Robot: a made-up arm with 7 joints. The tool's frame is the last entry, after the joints. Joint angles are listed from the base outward.
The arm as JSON. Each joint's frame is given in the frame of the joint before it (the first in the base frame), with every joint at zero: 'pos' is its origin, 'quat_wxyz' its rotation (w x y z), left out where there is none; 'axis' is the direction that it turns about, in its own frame. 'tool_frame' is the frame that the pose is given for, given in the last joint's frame.
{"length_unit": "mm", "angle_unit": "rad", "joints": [
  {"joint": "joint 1", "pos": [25.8, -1.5, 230.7], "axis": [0.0, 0.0, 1.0]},
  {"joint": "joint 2", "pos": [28.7, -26.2, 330.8], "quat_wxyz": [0.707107, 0.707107, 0.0, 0.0], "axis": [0.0, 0.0, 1.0]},
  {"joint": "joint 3", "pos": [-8.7, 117.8, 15.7], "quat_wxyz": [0.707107, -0.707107, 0.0, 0.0], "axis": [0.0, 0.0, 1.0]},
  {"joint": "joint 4", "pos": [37.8, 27.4, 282.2], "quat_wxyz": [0.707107, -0.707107, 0.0, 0.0], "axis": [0.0, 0.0, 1.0]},
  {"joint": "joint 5", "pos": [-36.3, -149.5, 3.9], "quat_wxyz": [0.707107, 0.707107, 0.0, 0.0], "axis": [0.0, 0.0, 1.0]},
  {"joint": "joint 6", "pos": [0.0, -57.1, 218.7], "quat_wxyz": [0.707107, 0.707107, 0.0, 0.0], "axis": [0.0, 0.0, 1.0]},
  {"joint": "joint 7", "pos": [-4.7, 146.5, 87.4], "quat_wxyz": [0.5, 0.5, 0.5, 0.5], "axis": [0.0, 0.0, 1.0]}
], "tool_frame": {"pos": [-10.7, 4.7, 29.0], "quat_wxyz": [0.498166, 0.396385, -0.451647, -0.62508]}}
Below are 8 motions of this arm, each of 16 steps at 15 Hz.
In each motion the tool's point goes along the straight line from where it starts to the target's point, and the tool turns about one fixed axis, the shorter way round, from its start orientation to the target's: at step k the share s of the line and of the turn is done. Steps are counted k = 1, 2, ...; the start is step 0. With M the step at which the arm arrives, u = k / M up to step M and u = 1 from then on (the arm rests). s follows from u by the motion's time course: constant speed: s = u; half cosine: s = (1 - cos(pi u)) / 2; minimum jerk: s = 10 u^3 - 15 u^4 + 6 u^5.
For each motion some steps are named. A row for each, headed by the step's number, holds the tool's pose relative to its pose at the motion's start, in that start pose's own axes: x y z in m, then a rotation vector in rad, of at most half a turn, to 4 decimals.
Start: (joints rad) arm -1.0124 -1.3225 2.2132 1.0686 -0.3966 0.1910 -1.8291
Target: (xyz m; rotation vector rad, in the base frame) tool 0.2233 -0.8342 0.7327 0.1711 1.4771 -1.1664
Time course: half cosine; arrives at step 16
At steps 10, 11, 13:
10: 0.2814 -0.2848 -0.2636 0.6858 -0.1917 -0.2712
11: 0.3165 -0.3205 -0.2965 0.7715 -0.2156 -0.3052
13: 0.3727 -0.3773 -0.3491 0.9084 -0.2539 -0.3593

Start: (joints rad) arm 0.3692 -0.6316 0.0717 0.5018 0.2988 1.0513 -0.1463
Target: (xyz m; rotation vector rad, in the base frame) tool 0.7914 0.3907 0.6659 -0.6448 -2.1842 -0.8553
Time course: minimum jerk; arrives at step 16
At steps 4, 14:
4: 0.0226 0.0138 0.0530 -0.0085 0.1049 -0.0233
14: 0.2147 0.1314 0.5039 -0.0810 0.9971 -0.2214

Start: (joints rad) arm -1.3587 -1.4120 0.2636 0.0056 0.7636 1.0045 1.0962
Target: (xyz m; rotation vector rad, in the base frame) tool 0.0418 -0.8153 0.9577 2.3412 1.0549 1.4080
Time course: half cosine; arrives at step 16
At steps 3, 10, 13, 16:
3: 0.0222 -0.0121 0.0101 0.0037 -0.0752 -0.0655
10: 0.1822 -0.0997 0.0827 0.0301 -0.6167 -0.5370
13: 0.2414 -0.1320 0.1095 0.0399 -0.8168 -0.7113
16: 0.2636 -0.1441 0.1196 0.0436 -0.8920 -0.7767

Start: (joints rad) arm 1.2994 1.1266 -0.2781 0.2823 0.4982 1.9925 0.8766
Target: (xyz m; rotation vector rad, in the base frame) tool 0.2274 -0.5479 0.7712 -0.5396 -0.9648 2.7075
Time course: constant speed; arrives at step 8
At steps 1, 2, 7, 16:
1: -0.0079 -0.0157 -0.0252 -0.0690 -0.0444 -0.0703
2: -0.0158 -0.0313 -0.0504 -0.1379 -0.0889 -0.1406
7: -0.0554 -0.1096 -0.1766 -0.4828 -0.3111 -0.4921
16: -0.0633 -0.1253 -0.2018 -0.5518 -0.3555 -0.5624

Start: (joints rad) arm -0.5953 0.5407 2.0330 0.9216 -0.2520 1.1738 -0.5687
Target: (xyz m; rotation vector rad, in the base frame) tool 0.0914 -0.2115 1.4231 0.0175 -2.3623 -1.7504
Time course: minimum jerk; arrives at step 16
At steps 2, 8, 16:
2: -0.0036 -0.0110 0.0029 -0.0152 0.0222 0.0163
8: -0.1120 -0.3431 0.0911 -0.4747 0.6928 0.5062
16: -0.2239 -0.6863 0.1822 -0.9493 1.3857 1.0124

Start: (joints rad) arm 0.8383 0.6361 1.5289 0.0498 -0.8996 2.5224 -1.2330
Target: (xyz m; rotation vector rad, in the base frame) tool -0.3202 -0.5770 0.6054 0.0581 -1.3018 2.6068
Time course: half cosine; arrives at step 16
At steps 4, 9, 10, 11, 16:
4: -0.0484 0.0359 -0.0539 -0.0947 0.0969 0.0955
9: -0.1974 0.1463 -0.2201 -0.3863 0.3953 0.3896
10: -0.2283 0.1693 -0.2547 -0.4469 0.4573 0.4508
11: -0.2569 0.1904 -0.2865 -0.5028 0.5145 0.5071
16: -0.3303 0.2448 -0.3684 -0.6465 0.6615 0.6520

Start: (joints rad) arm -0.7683 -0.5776 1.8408 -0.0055 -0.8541 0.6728 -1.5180
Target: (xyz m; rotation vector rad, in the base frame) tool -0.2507 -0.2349 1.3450 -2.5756 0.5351 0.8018
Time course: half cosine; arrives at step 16
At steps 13, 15, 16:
13: -0.0674 -0.3634 -0.4336 1.9472 0.1807 0.9821
15: -0.0729 -0.3931 -0.4690 2.1059 0.1954 1.0622
16: -0.0736 -0.3969 -0.4735 2.1264 0.1973 1.0725

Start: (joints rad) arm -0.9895 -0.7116 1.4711 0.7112 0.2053 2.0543 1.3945
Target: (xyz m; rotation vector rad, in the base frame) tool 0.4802 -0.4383 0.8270 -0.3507 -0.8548 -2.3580
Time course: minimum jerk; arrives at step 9
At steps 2, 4, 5, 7, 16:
2: -0.0091 -0.0067 -0.0117 0.0055 -0.0055 0.0053
4: -0.0473 -0.0350 -0.0608 0.0284 -0.0288 0.0273
5: -0.0720 -0.0532 -0.0924 0.0432 -0.0438 0.0415
7: -0.1102 -0.0814 -0.1414 0.0662 -0.0671 0.0635
16: -0.1193 -0.0881 -0.1531 0.0716 -0.0726 0.0687

